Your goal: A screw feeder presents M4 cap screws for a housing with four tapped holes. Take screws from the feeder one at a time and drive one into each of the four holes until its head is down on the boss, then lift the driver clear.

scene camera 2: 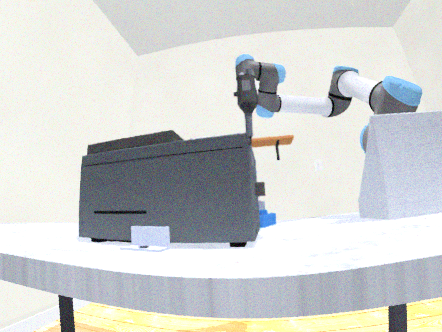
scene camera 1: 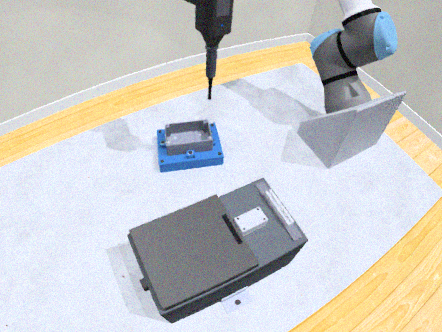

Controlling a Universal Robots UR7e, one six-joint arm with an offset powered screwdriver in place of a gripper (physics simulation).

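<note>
My screwdriver [scene camera 1: 209,95] [scene camera 2: 248,125] points straight down. In the scene camera 1 view its thin dark bit hangs clear above the housing's back right side, touching nothing. In the scene camera 2 view its lower end is hidden behind the feeder. Whether a screw sits on the bit is too small to tell. The grey open-topped housing [scene camera 1: 189,145] sits upright in a blue fixture [scene camera 1: 192,162] [scene camera 2: 267,219]. Its corner bosses show, but screw heads in them cannot be made out. The dark screw feeder [scene camera 1: 195,250] [scene camera 2: 165,195] has a white plate [scene camera 1: 251,219] with small dark holes on top.
A grey angled panel [scene camera 1: 350,130] [scene camera 2: 415,165] stands on the right, in front of the arm's base. A small pale bracket [scene camera 1: 237,302] [scene camera 2: 150,237] sits beside the feeder. An orange-brown bar [scene camera 2: 272,141] shows behind the feeder. The arm [scene camera 2: 305,105] reaches across from the right.
</note>
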